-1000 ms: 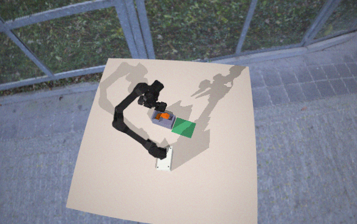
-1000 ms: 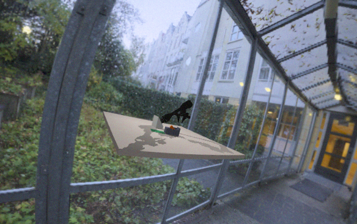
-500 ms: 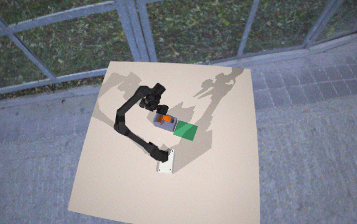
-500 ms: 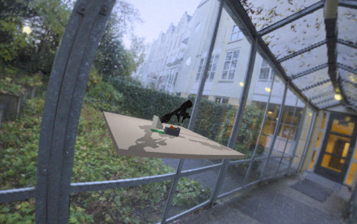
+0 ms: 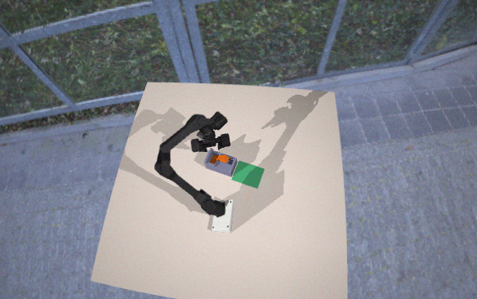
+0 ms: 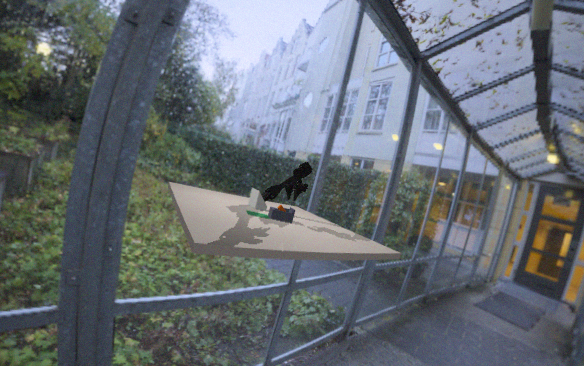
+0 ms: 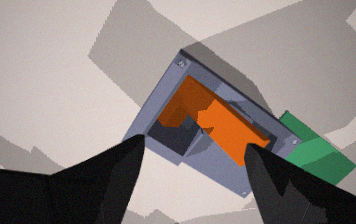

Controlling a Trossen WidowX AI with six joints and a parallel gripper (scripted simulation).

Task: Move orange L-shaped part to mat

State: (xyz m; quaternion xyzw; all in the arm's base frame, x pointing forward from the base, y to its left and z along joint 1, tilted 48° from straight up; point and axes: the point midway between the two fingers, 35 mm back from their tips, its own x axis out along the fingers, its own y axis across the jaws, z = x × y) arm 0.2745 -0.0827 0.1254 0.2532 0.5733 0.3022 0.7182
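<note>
Now: gripper tip 10 cm above the orange L-shaped part, 2 cm past it and 1 cm to the left of it. Also, from my gripper tip: green mat (18 cm to the right, 16 cm below, 8 cm behind).
</note>
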